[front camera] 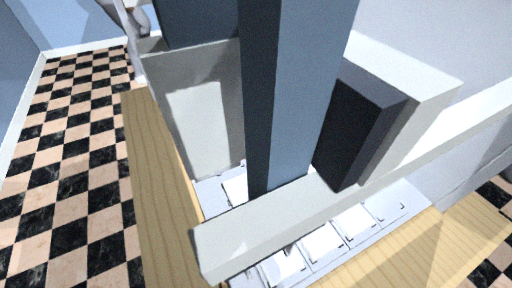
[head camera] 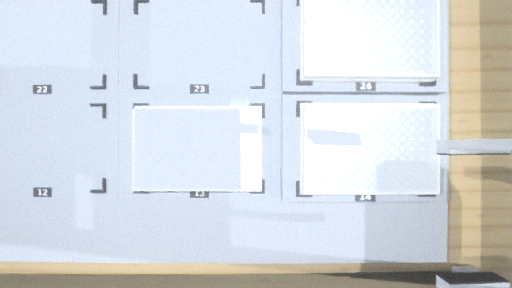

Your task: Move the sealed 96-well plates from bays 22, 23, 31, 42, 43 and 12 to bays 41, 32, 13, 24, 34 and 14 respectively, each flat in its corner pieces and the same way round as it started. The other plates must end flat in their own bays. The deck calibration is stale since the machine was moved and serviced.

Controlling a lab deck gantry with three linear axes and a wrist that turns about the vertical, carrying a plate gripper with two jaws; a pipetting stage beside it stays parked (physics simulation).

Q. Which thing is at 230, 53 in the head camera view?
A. A bay 23.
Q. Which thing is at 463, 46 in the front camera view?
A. A grey wall panel.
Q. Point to a bay 22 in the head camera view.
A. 71, 52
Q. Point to a bay 14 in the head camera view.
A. At 289, 122
